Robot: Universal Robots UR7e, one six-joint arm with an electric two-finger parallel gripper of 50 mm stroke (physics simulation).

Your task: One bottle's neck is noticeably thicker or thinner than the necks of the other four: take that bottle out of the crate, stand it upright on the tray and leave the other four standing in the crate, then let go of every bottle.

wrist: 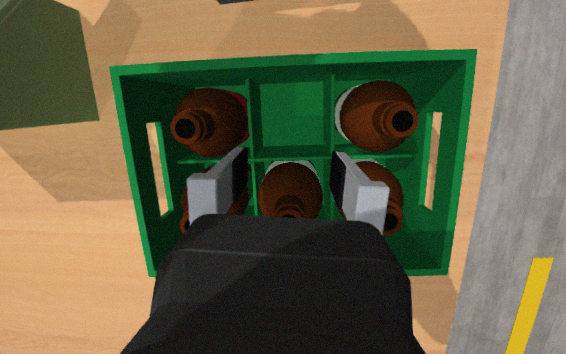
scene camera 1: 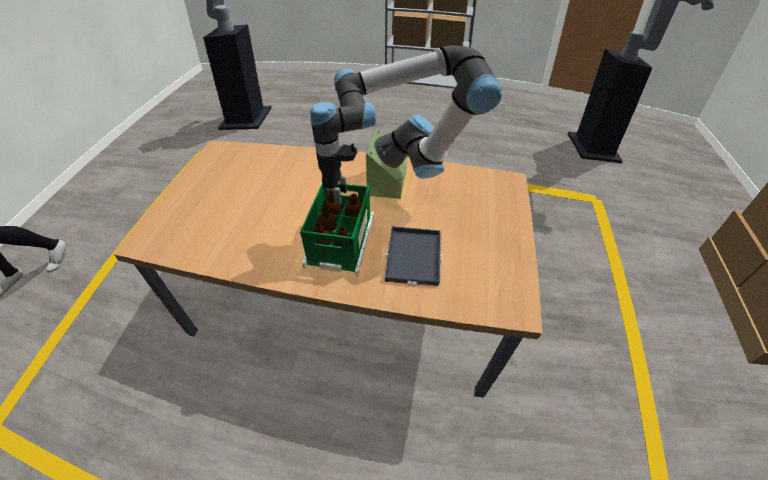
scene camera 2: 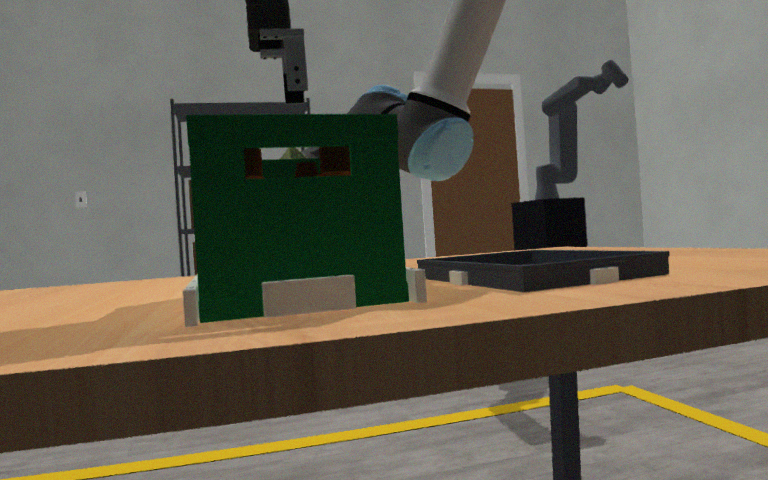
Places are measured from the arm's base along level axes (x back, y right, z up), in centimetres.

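Where they show: gripper, fingertip midpoint: (wrist: 288, 167) (scene camera 1: 341, 197) (scene camera 2: 296, 97); arm's base, origin of the base link: (scene camera 1: 387, 153).
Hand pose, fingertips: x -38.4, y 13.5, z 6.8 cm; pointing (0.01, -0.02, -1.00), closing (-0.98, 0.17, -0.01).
Things, the pixels of their centre, and the offset from my fingertips.
- green crate, body centre: (wrist: 292, 157) (scene camera 2: 285, 219) (scene camera 1: 338, 225) dx +0.2, dy +2.1, dz -13.9 cm
- bottom right bottle, body centre: (wrist: 366, 194) (scene camera 1: 320, 240) dx -7.7, dy +7.5, dz -14.1 cm
- dark tray, body centre: (scene camera 2: 529, 266) (scene camera 1: 414, 254) dx -5.7, dy -26.4, dz -21.4 cm
The green crate (scene camera 1: 314, 255) (scene camera 2: 300, 226) (wrist: 295, 61) stands on the table with five brown bottles upright in its six cells. In the wrist view, one bottle (wrist: 220, 120) is top left, one (wrist: 375, 112) top right, one (wrist: 290, 187) bottom middle; the bottom left bottle (wrist: 188, 205) and bottom right bottle (wrist: 392, 192) are partly hidden by the fingers. The top middle cell is empty. I cannot tell which neck differs. My gripper (scene camera 1: 335, 194) (wrist: 288, 167) is open and empty above the crate, its fingers appearing either side of the bottom middle bottle. The dark tray (scene camera 1: 413, 254) (scene camera 2: 523, 278) holds no bottle.
Pale brackets (scene camera 1: 330, 266) (scene camera 2: 308, 295) sit at the crate's base. The tray is to the crate's right in both scene views. The green robot pedestal (scene camera 1: 385, 182) (wrist: 45, 75) stands behind the crate in the first scene view. The crate walls and dividers surround the bottles.
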